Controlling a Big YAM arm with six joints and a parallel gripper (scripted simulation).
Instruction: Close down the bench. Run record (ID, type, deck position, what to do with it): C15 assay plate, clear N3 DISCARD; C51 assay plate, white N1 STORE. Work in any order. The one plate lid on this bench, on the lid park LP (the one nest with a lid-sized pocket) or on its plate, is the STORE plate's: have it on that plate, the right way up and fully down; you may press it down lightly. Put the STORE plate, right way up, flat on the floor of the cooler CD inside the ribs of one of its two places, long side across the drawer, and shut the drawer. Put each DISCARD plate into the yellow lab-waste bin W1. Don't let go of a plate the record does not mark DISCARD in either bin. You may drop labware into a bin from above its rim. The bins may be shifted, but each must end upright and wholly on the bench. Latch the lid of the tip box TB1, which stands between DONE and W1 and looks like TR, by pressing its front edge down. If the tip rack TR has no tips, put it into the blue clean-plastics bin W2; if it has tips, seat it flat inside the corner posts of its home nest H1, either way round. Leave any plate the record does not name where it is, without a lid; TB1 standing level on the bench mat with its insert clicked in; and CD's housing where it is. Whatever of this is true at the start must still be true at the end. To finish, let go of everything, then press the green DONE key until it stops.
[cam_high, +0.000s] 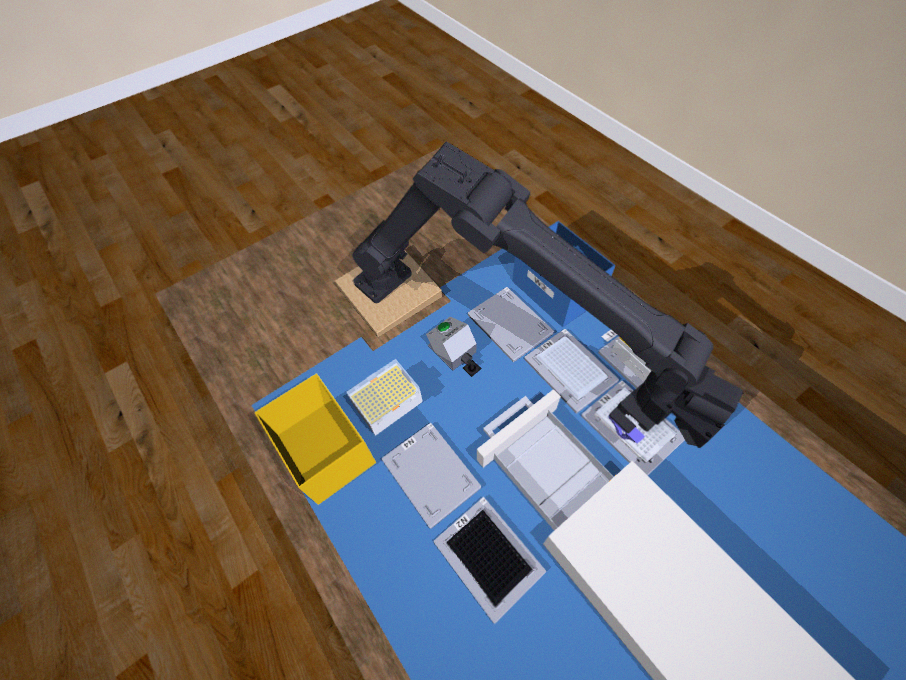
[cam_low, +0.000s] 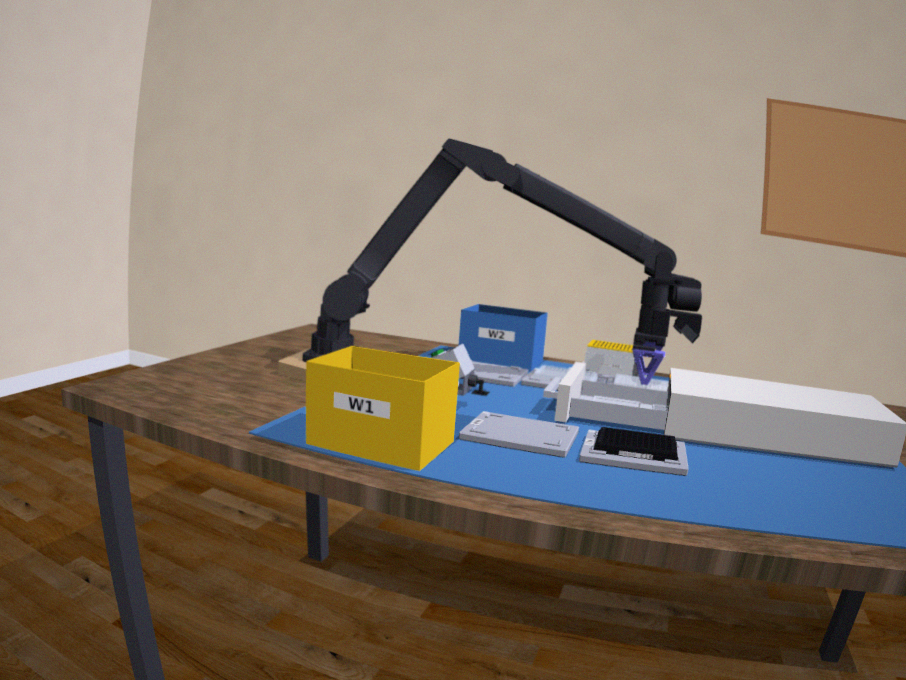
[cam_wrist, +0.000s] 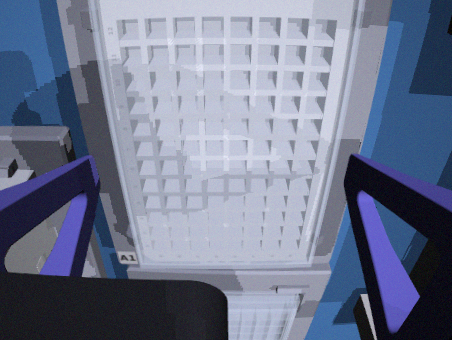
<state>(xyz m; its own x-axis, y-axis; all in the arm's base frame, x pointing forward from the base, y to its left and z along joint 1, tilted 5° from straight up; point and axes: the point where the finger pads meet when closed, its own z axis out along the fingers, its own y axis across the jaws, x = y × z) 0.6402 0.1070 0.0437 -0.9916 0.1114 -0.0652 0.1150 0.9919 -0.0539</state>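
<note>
The white plate lies 2 cm below my hand. The rest, counted from my hand: tip rack TR: 7 cm behind, 14 cm to the left, 1 cm above; clear plate lid: 2 cm below; nest N1: 4 cm below.
</note>
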